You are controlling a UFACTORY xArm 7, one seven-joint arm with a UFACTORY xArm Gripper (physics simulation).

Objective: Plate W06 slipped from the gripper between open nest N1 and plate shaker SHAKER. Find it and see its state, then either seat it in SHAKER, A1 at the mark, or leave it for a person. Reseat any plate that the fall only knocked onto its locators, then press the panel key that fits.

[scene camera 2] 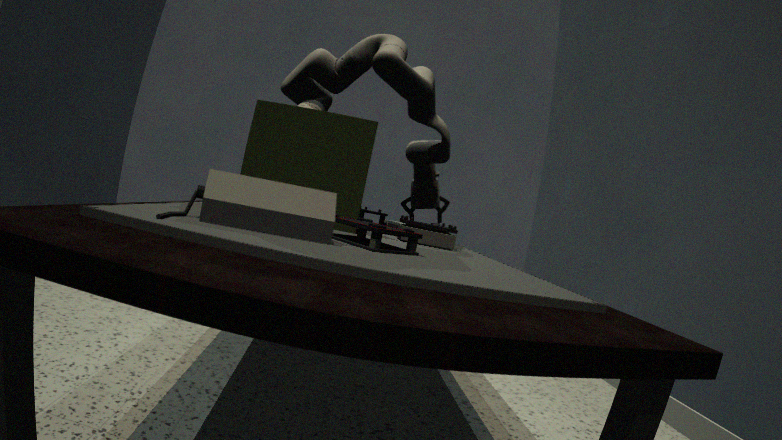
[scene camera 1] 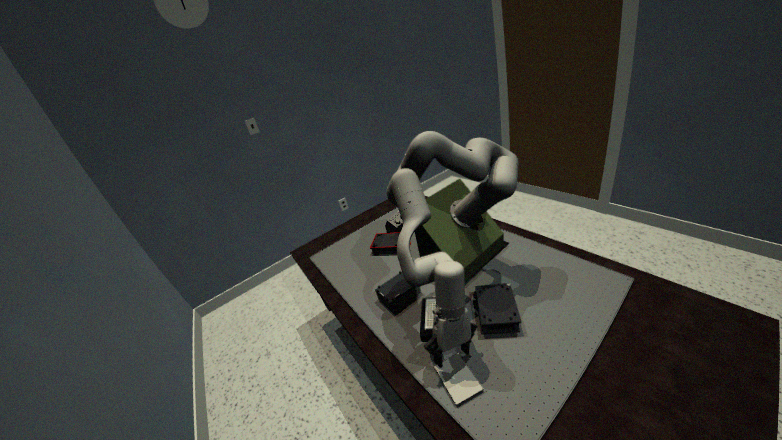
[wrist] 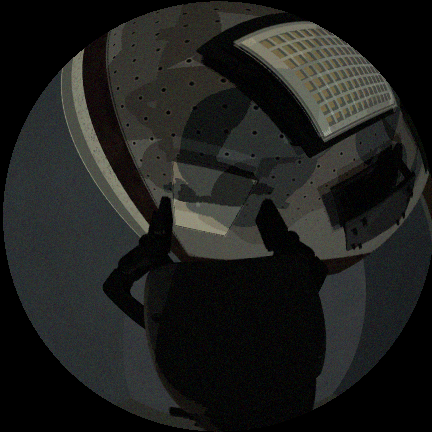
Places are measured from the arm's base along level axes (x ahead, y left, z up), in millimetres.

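Where they show: gripper, fingertip midpoint: (scene camera 1: 452, 358) (wrist: 217, 208); arm's base, link origin: (scene camera 2: 296, 149) (scene camera 1: 463, 214).
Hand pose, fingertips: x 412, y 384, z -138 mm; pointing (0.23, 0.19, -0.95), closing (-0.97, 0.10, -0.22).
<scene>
Things, the pixels of their top centre, and the offset from my fingertips. "pt": a spot on its surface instead. Level surfaces: height alone.
- pale flat slab, top centre: (wrist: 204, 208) (scene camera 1: 457, 376) dx +17, dy +40, dz -28 mm
- perforated board, surface height: dz -42 mm
- red-rimmed dark station, top centre: (scene camera 2: 371, 220) (scene camera 1: 387, 238) dx -164, dy -673, dz +3 mm
- dark block, surface spot: (scene camera 1: 396, 295) pt dx +2, dy -306, dz +19 mm
- cream-and-grey box, top centre: (scene camera 2: 272, 180) (scene camera 1: 401, 210) dx -334, dy -799, dz +41 mm
A white plate with a grid of yellowish wells (scene camera 1: 430, 313) (wrist: 320, 75) sits on a black nest; whether it is W06 cannot be told. A dark square device with a round disc and corner studs (scene camera 1: 496, 304) stands beside it. No label for SHAKER or N1 is readable. A pale flat slab (scene camera 1: 464, 387) (wrist: 200, 220) lies on the perforated board (scene camera 1: 568, 328), partly in shadow. My gripper (scene camera 1: 452, 360) (scene camera 2: 424, 220) (wrist: 217, 208) is open and empty, pointing down above the slab's near part. In the wrist view the fingers frame the slab on either side.
A red-rimmed dark station (scene camera 1: 385, 240) and a dark block (scene camera 1: 396, 295) stand left of the green arm base (scene camera 1: 470, 249) (scene camera 2: 308, 147). A cream-and-grey box (scene camera 2: 267, 202) stands in front of that base in scene camera 2. The dark table edge (scene camera 1: 371, 350) runs along the left.
</scene>
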